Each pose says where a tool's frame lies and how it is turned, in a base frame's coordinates. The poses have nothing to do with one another.
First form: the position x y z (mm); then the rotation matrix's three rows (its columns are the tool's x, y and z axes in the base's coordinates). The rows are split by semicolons.
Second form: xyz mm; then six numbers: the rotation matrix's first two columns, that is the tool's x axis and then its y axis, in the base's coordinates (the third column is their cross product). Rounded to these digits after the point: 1 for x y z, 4 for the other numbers.
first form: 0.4 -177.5 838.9; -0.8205 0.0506 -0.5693; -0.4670 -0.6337 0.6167; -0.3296 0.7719 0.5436
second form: 0.4 -177.5 838.9 -0.8205 -0.4670 -0.3296 0.0506 -0.6337 0.7719
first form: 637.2 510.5 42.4; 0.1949 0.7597 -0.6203; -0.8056 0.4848 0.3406; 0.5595 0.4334 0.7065
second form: 637.2 510.5 42.4 0.1949 -0.8056 0.5595 0.7597 0.4848 0.4334
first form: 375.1 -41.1 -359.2; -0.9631 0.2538 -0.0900; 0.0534 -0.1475 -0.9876; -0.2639 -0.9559 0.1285
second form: 375.1 -41.1 -359.2 -0.9631 0.0534 -0.2639 0.2538 -0.1475 -0.9559
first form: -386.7 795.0 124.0; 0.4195 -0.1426 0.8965; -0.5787 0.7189 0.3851; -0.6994 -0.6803 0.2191
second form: -386.7 795.0 124.0 0.4195 -0.5787 -0.6994 -0.1426 0.7189 -0.6803
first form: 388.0 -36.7 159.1; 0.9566 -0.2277 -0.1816; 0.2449 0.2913 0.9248; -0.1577 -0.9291 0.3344
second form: 388.0 -36.7 159.1 0.9566 0.2449 -0.1577 -0.2277 0.2913 -0.9291
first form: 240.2 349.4 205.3; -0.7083 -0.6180 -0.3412; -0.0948 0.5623 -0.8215; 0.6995 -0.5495 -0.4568
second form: 240.2 349.4 205.3 -0.7083 -0.0948 0.6995 -0.6180 0.5623 -0.5495
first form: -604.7 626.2 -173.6; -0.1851 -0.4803 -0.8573; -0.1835 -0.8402 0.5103; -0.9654 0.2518 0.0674
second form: -604.7 626.2 -173.6 -0.1851 -0.1835 -0.9654 -0.4803 -0.8402 0.2518
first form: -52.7 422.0 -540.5; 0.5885 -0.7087 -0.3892; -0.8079 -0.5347 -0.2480; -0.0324 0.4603 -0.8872
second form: -52.7 422.0 -540.5 0.5885 -0.8079 -0.0324 -0.7087 -0.5347 0.4603
